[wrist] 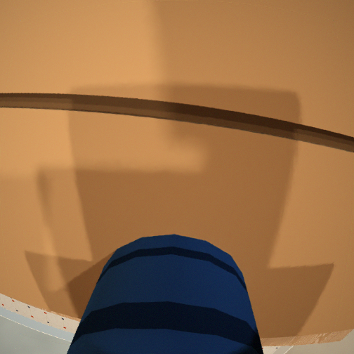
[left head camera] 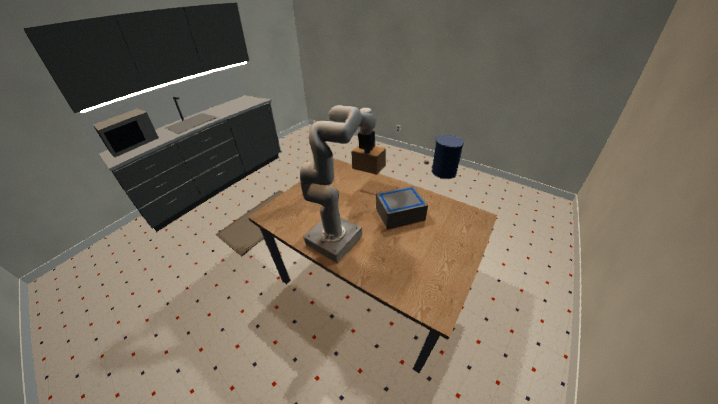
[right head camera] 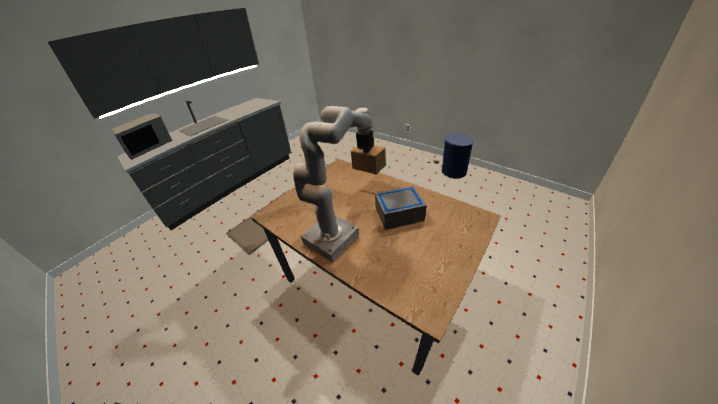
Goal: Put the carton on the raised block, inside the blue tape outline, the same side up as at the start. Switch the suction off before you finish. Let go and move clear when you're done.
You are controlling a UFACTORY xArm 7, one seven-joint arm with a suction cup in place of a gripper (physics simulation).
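Frame: origin at the arm's base, x down, y left, z ahead, level; centimetres.
Where they show: hand, its tool point: [left head camera: 367,154] [right head camera: 366,153]; arm's base, origin of its link: [left head camera: 333,233] [right head camera: 330,233].
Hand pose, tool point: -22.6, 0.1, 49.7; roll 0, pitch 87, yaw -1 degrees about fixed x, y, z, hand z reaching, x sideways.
Note:
Each offset is from my tool point to the top centre of the thing, as dx, dy, dz. "*": to the spot under its first point. Level surfaces: height alone.
The brown carton {-1.3, +0.7, +4.0} [left head camera: 368,161] [right head camera: 368,161] hangs level above the far part of the table, its shadow on the wood below. My suction cup [left head camera: 368,149] [right head camera: 366,149] [wrist: 173,270] is on the carton's top face and holds it. In the wrist view the carton's top [wrist: 185,200], with a dark seam across it, fills most of the picture; the contact under the cup is hidden. The dark raised block {+17.5, -27.2, -14.4} [left head camera: 407,217] [right head camera: 404,217] stands on the table, nearer the cameras and right of the carton. The blue tape outline {* +17.3, -32.3, -21.9} [left head camera: 406,208] [right head camera: 403,207] on its top has nothing inside it.
The wooden table {dx +29.5} [left head camera: 441,251] [right head camera: 441,256] carries the arm's grey base plate [left head camera: 321,243] [right head camera: 318,243], left of the block. A blue barrel [left head camera: 446,158] [right head camera: 456,157] is beyond the table's far edge. A kitchen counter with a microwave [left head camera: 125,133] [right head camera: 141,136] stands at the left wall.

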